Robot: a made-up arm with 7 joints. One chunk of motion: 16 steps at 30 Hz.
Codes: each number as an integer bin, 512 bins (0 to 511) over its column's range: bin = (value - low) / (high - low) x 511, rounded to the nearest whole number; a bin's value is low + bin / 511 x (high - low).
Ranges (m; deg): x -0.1..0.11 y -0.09..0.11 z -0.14..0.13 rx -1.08..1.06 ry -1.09..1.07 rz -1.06..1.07
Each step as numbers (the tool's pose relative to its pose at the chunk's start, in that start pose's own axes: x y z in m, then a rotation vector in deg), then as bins.
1 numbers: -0.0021 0.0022 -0.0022 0.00 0.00 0.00
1 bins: 238 236 261 258 258 254
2 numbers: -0.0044 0.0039 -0.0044 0.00 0.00 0.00
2 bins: 233 240 257 258 258 254
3 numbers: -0.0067 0.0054 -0.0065 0.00 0.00 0.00
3 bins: 227 244 253 258 258 254
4 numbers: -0.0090 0.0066 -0.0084 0.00 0.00 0.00
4 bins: 221 247 249 258 258 254
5 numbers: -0.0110 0.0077 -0.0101 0.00 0.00 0.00
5 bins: 217 250 246 258 258 254
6 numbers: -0.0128 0.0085 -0.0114 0.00 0.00 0.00
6 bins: 212 252 243 258 258 254
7 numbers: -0.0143 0.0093 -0.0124 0.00 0.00 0.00
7 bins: 209 254 241 258 258 254
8 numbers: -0.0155 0.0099 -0.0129 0.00 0.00 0.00
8 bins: 206 255 241 258 258 254
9 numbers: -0.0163 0.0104 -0.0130 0.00 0.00 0.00
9 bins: 204 257 240 258 258 254
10 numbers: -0.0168 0.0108 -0.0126 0.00 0.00 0.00
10 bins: 202 258 241 258 258 254
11 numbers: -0.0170 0.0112 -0.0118 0.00 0.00 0.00
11 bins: 202 259 243 258 258 254
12 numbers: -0.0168 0.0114 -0.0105 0.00 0.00 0.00
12 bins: 202 259 245 258 258 254
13 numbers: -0.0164 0.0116 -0.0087 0.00 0.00 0.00
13 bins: 203 260 248 258 258 254
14 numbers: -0.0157 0.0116 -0.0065 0.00 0.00 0.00
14 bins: 205 260 253 258 258 254
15 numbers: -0.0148 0.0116 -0.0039 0.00 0.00 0.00
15 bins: 207 260 258 258 258 254
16 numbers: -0.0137 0.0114 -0.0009 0.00 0.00 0.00
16 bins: 210 259 263 258 258 254
